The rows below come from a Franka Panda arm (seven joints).
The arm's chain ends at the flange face. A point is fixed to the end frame.
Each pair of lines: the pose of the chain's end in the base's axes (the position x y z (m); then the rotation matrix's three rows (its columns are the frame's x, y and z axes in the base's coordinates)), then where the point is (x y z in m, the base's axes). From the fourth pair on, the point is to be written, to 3 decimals.
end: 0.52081, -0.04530, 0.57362; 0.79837, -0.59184, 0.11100; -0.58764, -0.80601, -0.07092; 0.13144, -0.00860, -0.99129
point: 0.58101 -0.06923 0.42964
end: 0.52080, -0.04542, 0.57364; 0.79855, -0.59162, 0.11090; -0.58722, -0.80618, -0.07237; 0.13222, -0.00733, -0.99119
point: 0.58099 -0.06955 0.42969
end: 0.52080, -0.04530, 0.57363; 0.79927, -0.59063, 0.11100; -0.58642, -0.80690, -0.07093; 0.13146, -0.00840, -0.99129
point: 0.58102 -0.06917 0.42965
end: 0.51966, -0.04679, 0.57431; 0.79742, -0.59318, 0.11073; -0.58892, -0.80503, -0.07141; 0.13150, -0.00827, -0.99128
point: 0.580 -0.071 0.430
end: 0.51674, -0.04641, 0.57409; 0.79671, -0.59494, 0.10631; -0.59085, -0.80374, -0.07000; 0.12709, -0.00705, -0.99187
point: 0.576 -0.070 0.430
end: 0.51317, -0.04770, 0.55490; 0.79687, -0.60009, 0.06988; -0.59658, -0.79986, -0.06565; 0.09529, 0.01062, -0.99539
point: 0.567 -0.071 0.408
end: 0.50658, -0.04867, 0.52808; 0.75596, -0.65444, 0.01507; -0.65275, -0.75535, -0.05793; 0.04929, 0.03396, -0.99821
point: 0.551 -0.074 0.379
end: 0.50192, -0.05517, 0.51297; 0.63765, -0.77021, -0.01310; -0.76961, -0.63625, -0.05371; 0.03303, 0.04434, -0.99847
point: 0.539 -0.087 0.363
